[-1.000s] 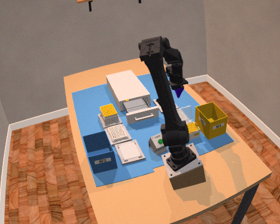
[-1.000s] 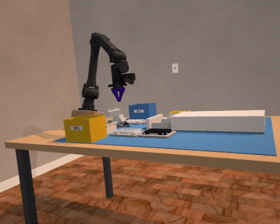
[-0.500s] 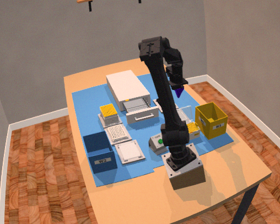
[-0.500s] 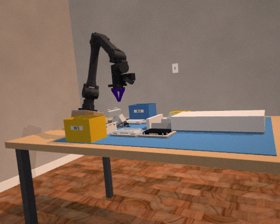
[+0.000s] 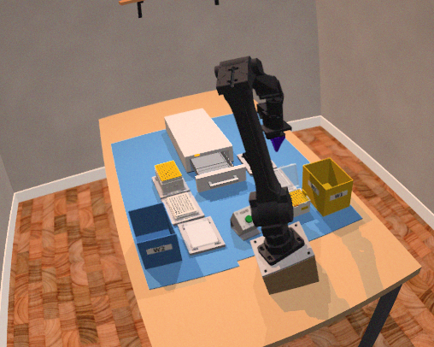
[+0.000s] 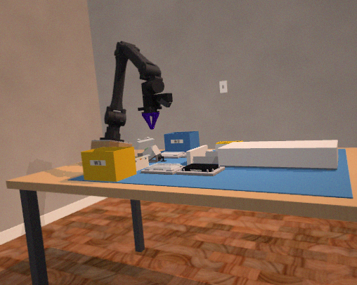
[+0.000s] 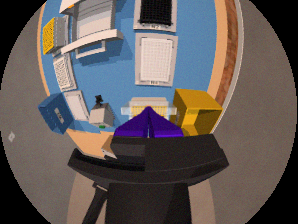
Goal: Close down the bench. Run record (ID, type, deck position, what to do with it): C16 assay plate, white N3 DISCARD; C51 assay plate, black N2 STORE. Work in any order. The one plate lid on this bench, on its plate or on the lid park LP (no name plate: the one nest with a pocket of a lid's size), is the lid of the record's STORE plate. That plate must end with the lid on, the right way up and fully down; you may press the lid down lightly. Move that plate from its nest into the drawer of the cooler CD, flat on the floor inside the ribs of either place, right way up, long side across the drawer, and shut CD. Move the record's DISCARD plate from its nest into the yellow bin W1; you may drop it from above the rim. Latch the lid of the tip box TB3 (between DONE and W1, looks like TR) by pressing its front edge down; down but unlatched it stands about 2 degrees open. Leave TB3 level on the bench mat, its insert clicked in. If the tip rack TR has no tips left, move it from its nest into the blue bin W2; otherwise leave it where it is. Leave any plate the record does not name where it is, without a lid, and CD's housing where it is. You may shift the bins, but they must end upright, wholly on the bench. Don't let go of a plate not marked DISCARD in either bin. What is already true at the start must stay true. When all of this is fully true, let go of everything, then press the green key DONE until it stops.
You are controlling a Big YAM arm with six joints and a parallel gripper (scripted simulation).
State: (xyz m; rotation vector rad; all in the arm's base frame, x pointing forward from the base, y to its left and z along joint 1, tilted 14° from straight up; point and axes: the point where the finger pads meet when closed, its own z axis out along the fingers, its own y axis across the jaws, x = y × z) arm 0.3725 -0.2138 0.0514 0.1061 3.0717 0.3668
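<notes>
My gripper is now 9 cm above the tip box lid and 6 cm past it. Also, from my hand: tip box TB3: 13 cm below, 11 cm behind, 1 cm to the left; yellow bin W1: 15 cm to the right, 15 cm below, 14 cm behind; green key DONE: 19 cm to the left, 16 cm behind, 13 cm below.
</notes>
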